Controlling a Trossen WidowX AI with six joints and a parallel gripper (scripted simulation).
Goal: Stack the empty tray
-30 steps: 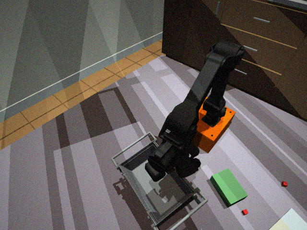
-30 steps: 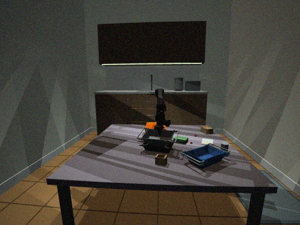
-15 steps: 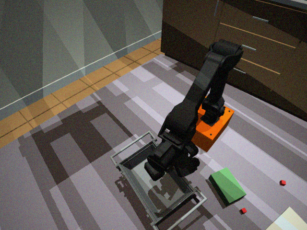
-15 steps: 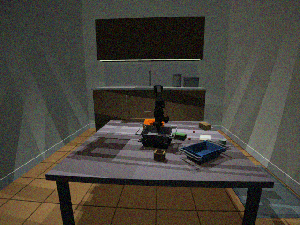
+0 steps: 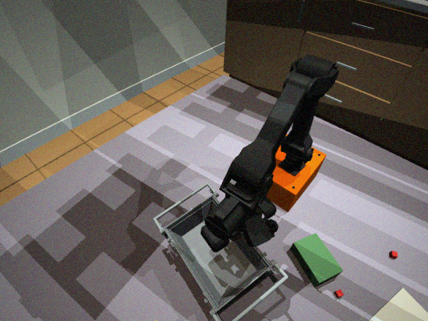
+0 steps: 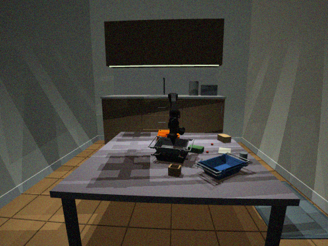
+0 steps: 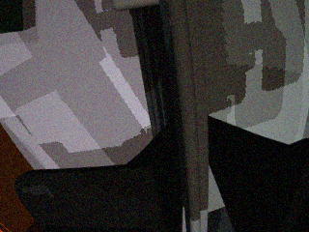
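The tray lies 70 mm ahead of my gripper tip, 20 mm above it and 10 mm to the right of it. Also, from my gripper tip: green block 180 mm to the left, 150 mm behind, 80 mm below; brown box 290 mm ahead, 80 mm below, 30 mm to the left; white sheet 430 mm to the left, 180 mm behind, 100 mm below.
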